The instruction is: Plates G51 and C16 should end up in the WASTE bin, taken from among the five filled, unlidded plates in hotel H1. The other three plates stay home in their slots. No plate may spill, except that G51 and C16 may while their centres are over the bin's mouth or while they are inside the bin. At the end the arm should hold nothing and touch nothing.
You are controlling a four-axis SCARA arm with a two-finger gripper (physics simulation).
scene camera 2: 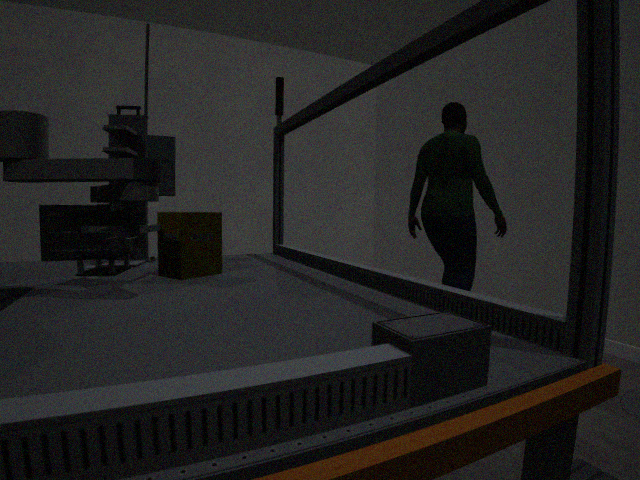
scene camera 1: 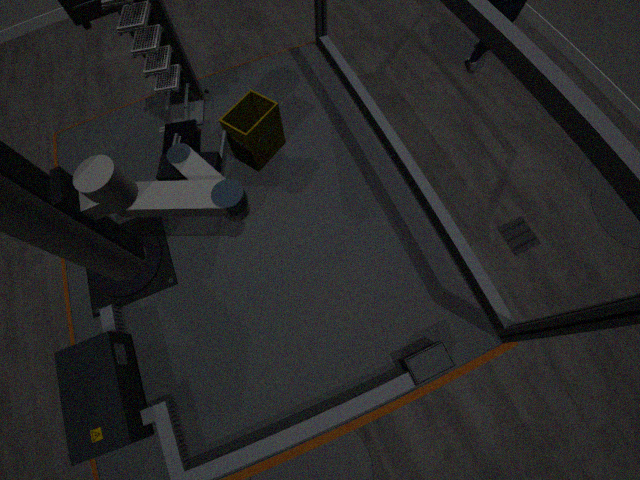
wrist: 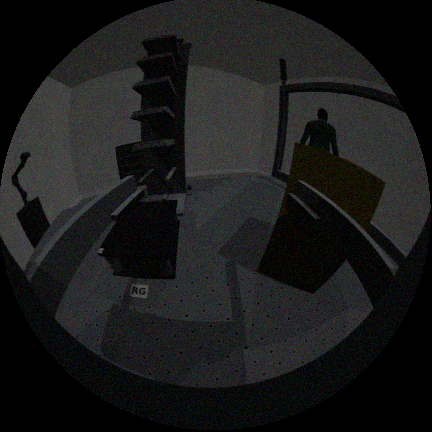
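Pixels of known places: gripper, fingertip midpoint: (scene camera 2: 132,227) (scene camera 1: 201,133) (wrist: 217,182); arm's base at its link origin: (scene camera 1: 129,261).
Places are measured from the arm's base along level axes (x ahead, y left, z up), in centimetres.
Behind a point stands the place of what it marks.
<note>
Hotel H1 (scene camera 1: 179,51) @[y 58.3, x 42.4, z 25.3 cm] (wrist: 182,110) @[y 58.2, x 42.7, z 29.7 cm] is a tall dark rack. Several pale gridded plates (scene camera 1: 146,39) @[y 52.8, x 34.8, z 36.3 cm] stand one above another in it, stepping up the rack in scene camera 1. Their labels cannot be read, so G51 and C16 cannot be told apart from the others. The yellow WASTE bin (scene camera 1: 264,135) @[y 17.7, x 59.1, z 14.3 cm] (scene camera 2: 201,245) @[y 17.9, x 59.6, z 11.1 cm] (wrist: 335,182) @[y 19.5, x 49.7, z 18.6 cm] stands upright with its mouth up, near the hotel's foot. My gripper (scene camera 1: 192,132) @[y 25.9, x 39.7, z 16.6 cm] (wrist: 217,182) @[y 25.9, x 39.7, z 16.6 cm] is open and empty, its fingers spread wide in the wrist view. It is low in front of the hotel, apart from the plates, with the bin beside its right finger.
A dark block-like stand (wrist: 142,240) @[y 31.6, x 30.5, z 7.3 cm] is near the left finger, with an RG label (wrist: 139,290) @[y 26.8, x 27.6, z 1.3 cm] on the deck. A grey box (scene camera 1: 430,362) @[y -66.7, x 75.1, z 8.8 cm] (scene camera 2: 439,356) @[y -70.5, x 72.9, z 6.5 cm] sits at the deck corner. A dark cabinet (scene camera 1: 95,395) @[y -40.5, x -10.4, z 12.7 cm] stands beside the arm base. A person (scene camera 2: 449,175) (wrist: 321,134) is beyond the guard frame.
</note>
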